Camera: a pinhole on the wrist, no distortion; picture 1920 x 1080 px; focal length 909.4 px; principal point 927.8 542.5 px. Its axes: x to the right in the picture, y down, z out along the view. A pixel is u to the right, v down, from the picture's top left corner.
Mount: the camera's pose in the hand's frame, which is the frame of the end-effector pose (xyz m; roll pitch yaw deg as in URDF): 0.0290 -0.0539 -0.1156 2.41 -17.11 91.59
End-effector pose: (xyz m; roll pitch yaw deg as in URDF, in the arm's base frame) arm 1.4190 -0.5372 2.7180 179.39 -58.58 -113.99
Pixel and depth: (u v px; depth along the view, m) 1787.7 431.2 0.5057
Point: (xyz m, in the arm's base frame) 0.9826 -0.8716 2.5442
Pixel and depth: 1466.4 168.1 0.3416
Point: 1.2453 -0.8098 2.7350
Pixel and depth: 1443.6 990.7 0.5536
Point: 1.2158 -0.8005 2.2581
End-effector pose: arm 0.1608 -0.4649 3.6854 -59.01 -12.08 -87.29
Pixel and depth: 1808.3 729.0 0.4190
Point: 0.6139 -0.3913 3.7067
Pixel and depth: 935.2 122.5 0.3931
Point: 0.3042 -0.6274 3.9941
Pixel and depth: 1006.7 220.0 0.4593
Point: 0.3749 -0.6027 4.0158
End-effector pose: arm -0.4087 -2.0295 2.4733 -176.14 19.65 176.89
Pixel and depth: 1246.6 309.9 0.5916
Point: -0.4354 -2.0849 1.9323
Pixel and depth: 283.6 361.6 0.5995
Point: -0.5268 -2.6749 2.1422
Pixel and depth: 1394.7 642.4 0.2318
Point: -0.3738 -2.0500 2.3366
